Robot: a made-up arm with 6 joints.
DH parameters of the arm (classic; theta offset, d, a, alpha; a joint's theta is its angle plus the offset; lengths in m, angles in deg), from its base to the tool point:
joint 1: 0 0.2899 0 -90
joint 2: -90 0 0.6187 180
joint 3: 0 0 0 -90
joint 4: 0 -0.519 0 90
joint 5: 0 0.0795 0 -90
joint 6: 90 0 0 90
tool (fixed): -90 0 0 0
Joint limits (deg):
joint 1: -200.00..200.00
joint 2: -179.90..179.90
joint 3: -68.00..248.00
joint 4: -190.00..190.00
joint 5: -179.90..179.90
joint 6: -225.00..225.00
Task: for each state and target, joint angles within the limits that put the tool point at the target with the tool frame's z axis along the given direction. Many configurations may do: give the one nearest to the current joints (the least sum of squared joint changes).
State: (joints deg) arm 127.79 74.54 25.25 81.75 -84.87 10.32
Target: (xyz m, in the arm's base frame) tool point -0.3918 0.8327 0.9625 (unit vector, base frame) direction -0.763 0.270 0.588
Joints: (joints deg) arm 116.69 49.64 72.56 72.51 -50.64 -7.53
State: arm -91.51 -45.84 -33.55 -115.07 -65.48 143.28
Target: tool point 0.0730 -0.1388 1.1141 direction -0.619 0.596 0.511
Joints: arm -80.27 -28.25 10.95 -127.60 -63.83 103.75
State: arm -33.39 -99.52 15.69 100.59 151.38 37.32
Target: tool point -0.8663 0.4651 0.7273 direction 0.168 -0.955 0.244
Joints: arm -27.76 -84.18 41.61 95.80 167.96 44.31
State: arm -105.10 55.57 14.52 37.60 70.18 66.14
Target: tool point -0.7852 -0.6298 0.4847 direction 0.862 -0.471 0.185
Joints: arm -136.85 55.31 35.76 12.57 52.11 63.58
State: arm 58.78 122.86 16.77 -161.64 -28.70 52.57
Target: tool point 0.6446 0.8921 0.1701 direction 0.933 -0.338 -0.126
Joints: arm 50.44 83.36 65.68 -153.60 -39.48 55.95
